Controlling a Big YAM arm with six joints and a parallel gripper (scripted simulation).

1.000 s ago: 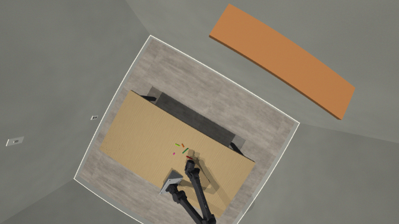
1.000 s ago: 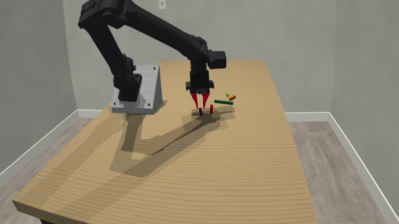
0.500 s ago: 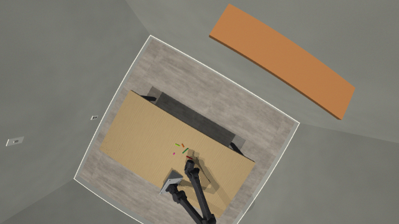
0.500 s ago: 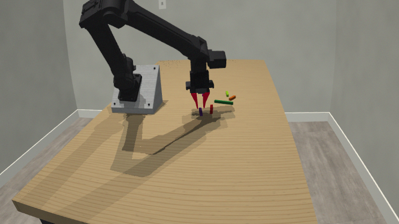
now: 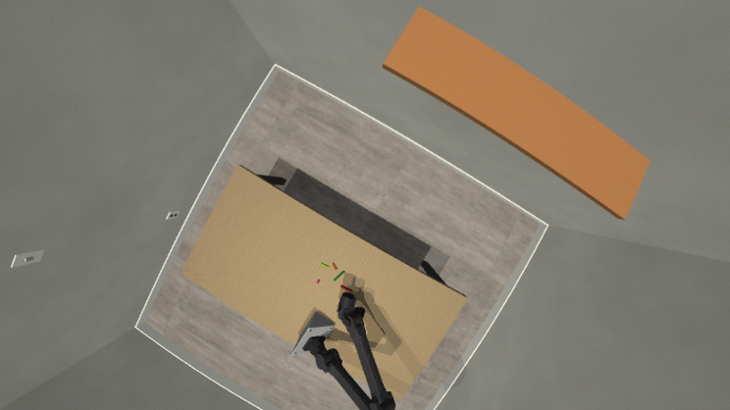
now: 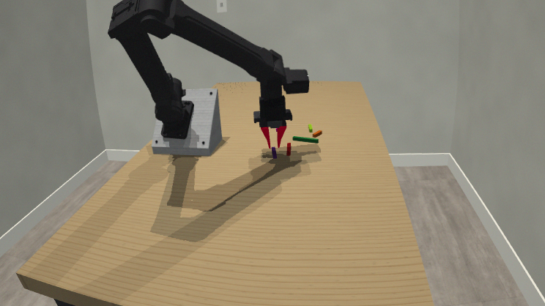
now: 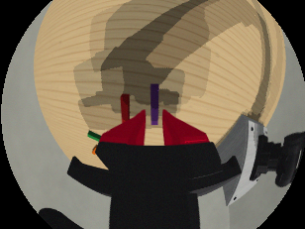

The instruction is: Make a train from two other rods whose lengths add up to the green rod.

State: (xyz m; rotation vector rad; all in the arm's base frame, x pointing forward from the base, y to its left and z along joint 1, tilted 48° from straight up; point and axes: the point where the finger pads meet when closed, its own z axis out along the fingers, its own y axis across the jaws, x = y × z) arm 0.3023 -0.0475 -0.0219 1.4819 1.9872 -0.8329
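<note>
Now: hand 2 cm above the purple rod. Round my hand: red rod 4 cm ahead, 3 cm to the left, 2 cm below; magenta rod 2 cm behind, 18 cm to the left, 2 cm below; green rod 8 cm ahead, 10 cm to the left, 2 cm below.
</note>
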